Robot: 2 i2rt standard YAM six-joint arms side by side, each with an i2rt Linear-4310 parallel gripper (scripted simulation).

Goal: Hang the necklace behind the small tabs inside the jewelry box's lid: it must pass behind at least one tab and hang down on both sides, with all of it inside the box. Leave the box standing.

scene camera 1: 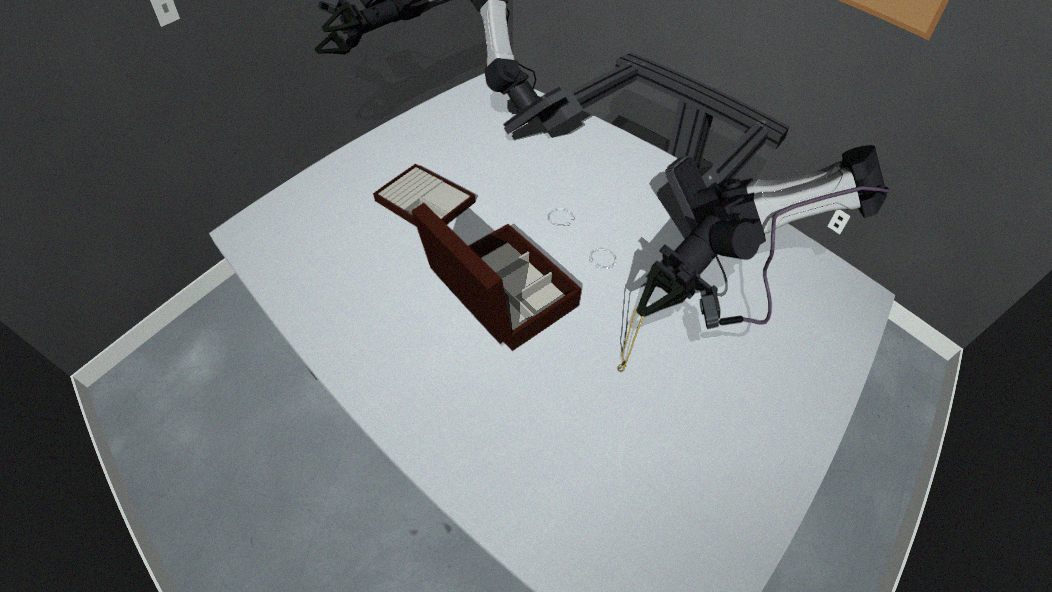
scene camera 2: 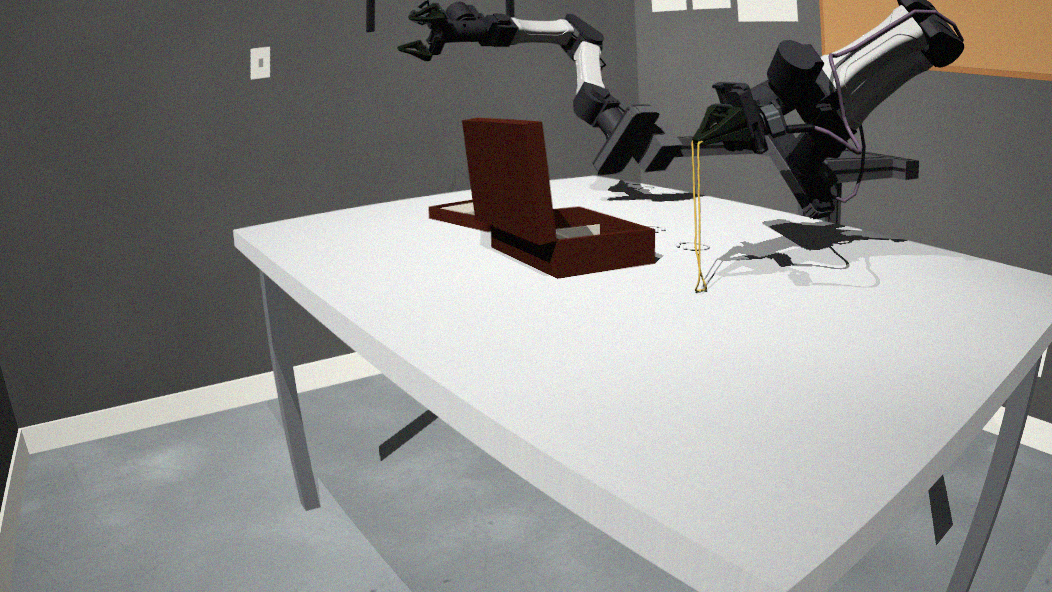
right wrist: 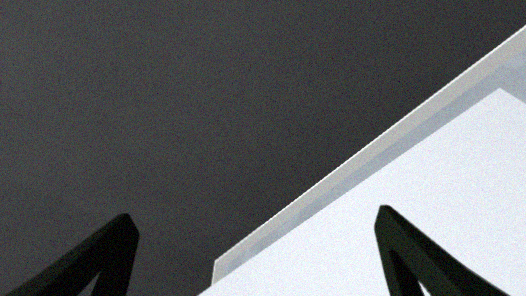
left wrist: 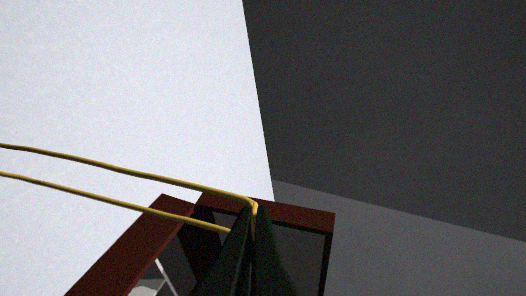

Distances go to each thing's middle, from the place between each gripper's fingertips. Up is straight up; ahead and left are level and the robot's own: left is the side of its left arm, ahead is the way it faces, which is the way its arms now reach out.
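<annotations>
I see the dark red jewelry box [scene camera 2: 507,162], and my right gripper [scene camera 2: 403,33] is 2 cm past it, 57 cm to the right of it and 32 cm above it.
The box is 3 cm ahead of my left hand [scene camera 2: 695,142], 29 cm to the right of it and 10 cm below it.
</annotations>
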